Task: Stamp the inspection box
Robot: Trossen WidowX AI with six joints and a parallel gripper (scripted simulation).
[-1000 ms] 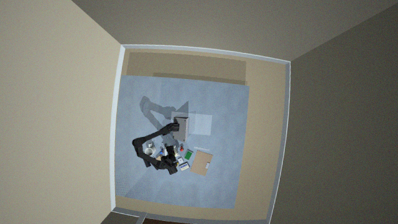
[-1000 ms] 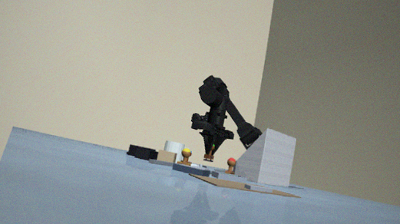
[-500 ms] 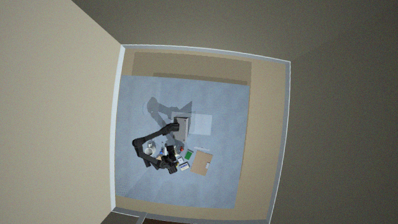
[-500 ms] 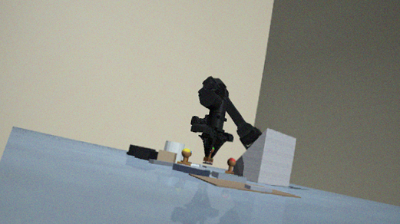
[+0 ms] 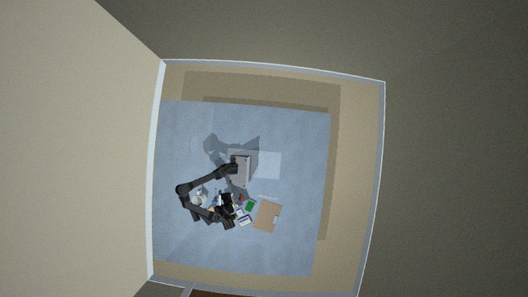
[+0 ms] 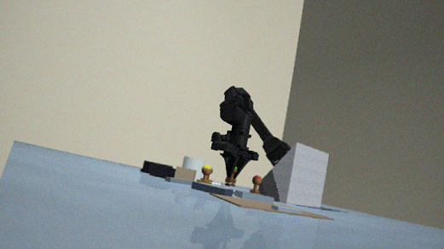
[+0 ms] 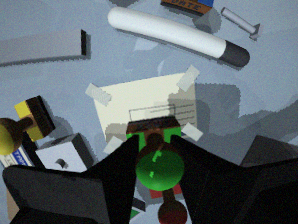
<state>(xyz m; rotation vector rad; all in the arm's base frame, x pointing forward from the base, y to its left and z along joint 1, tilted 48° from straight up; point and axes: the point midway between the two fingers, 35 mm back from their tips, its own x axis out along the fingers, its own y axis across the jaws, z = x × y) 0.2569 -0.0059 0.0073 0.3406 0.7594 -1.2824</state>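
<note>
Now: the white inspection card 4 cm below my gripper tip. The rest, counted from my gripper tip: green-knobbed stamp (right at my gripper tip); then red-knobbed stamp (7 cm to the left, 5 cm behind, 2 cm below); then white marker (9 cm to the right, 3 cm below, 2 cm behind).
</note>
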